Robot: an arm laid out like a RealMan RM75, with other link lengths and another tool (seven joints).
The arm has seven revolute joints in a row. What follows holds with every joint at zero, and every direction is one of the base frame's. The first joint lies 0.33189 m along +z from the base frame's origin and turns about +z. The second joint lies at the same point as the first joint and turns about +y. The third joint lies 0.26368 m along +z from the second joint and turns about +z. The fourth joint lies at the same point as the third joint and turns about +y. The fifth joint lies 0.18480 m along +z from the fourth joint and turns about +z. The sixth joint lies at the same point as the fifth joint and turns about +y. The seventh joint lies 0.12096 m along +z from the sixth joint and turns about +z. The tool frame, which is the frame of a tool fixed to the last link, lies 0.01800 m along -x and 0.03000 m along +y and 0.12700 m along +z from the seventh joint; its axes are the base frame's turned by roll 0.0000, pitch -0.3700 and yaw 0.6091 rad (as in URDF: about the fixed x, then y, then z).
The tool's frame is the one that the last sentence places.
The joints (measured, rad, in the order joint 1, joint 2, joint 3, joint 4, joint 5, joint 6, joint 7), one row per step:
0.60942, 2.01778, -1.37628, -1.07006, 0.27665, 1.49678, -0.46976
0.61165, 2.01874, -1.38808, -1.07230, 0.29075, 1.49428, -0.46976
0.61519, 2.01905, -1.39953, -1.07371, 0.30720, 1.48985, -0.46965
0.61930, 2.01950, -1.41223, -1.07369, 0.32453, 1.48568, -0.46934
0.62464, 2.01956, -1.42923, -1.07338, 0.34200, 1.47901, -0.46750
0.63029, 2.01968, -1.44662, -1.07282, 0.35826, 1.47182, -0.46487
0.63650, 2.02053, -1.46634, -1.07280, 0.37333, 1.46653, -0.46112
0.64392, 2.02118, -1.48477, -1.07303, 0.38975, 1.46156, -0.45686
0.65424, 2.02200, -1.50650, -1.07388, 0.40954, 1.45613, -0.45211
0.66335, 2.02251, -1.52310, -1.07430, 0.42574, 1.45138, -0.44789
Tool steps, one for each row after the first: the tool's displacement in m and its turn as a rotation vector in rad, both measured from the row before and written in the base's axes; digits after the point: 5 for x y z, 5 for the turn. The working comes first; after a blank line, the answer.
Tool pose at each row, in the base's axes (x y z in m, rotation vector in rad; the steps are taken from these numbers as rounded here):
0.33471, 0.34221, 0.01166, -1.70076, 1.45680, -0.29153
0.33062, 0.34241, 0.00827, -1.71733, 1.45490, -0.28444
0.32588, 0.34332, 0.00479, -1.73458, 1.45306, -0.27373
0.32105, 0.34375, 0.00091, -1.75287, 1.45210, -0.26465
0.31593, 0.34466, -0.00317, -1.77292, 1.44671, -0.25576
0.31097, 0.34558, -0.00716, -1.79201, 1.44041, -0.24755
0.30592, 0.34582, -0.01145, -1.81220, 1.43311, -0.24297
0.30020, 0.34635, -0.01570, -1.83217, 1.42703, -0.23613
0.29275, 0.34713, -0.02072, -1.85736, 1.41852, -0.22733
0.28649, 0.34794, -0.02466, -1.87694, 1.41205, -0.21907

-0.00409, 0.00020, -0.00339, -0.00768, 0.00917, 0.01029
-0.00474, 0.00091, -0.00348, -0.00634, 0.01131, 0.01173
-0.00483, 0.00043, -0.00388, -0.00822, 0.01148, 0.01098
-0.00512, 0.00091, -0.00408, -0.00859, 0.00951, 0.01422
-0.00496, 0.00092, -0.00399, -0.00810, 0.00829, 0.01408
-0.00505, 0.00024, -0.00429, -0.01057, 0.00635, 0.01386
-0.00572, 0.00053, -0.00425, -0.00966, 0.00820, 0.01368
-0.00745, 0.00078, -0.00502, -0.01200, 0.01004, 0.01770
-0.00626, 0.00081, -0.00394, -0.00876, 0.00871, 0.01402

